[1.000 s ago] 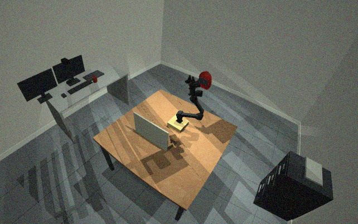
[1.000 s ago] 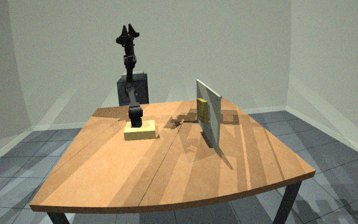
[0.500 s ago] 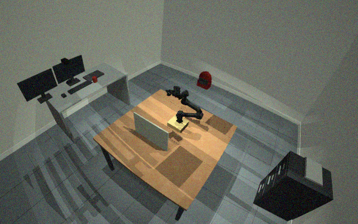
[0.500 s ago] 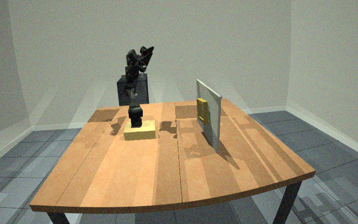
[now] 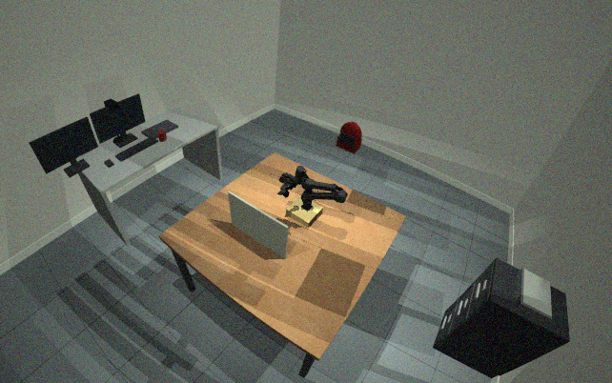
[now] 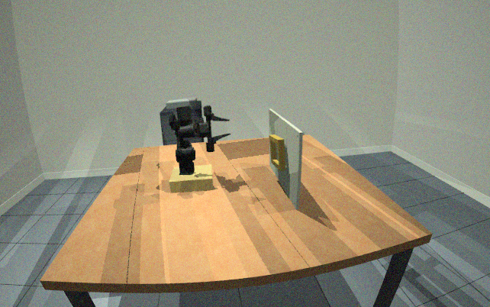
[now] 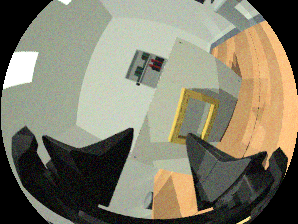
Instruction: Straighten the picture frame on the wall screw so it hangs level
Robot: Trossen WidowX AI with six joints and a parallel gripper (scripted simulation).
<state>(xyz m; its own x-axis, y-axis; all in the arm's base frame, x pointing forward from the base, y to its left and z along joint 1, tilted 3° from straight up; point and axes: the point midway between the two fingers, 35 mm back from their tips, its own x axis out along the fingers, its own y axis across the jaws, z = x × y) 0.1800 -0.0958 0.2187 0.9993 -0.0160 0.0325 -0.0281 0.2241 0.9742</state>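
My gripper tip is now 20 cm short of the yellow picture frame, 12 cm above it and 2 cm to the right of it. Also, from my gripper tip: grey wall panel: 21 cm ahead, 13 cm below, 2 cm to the left.
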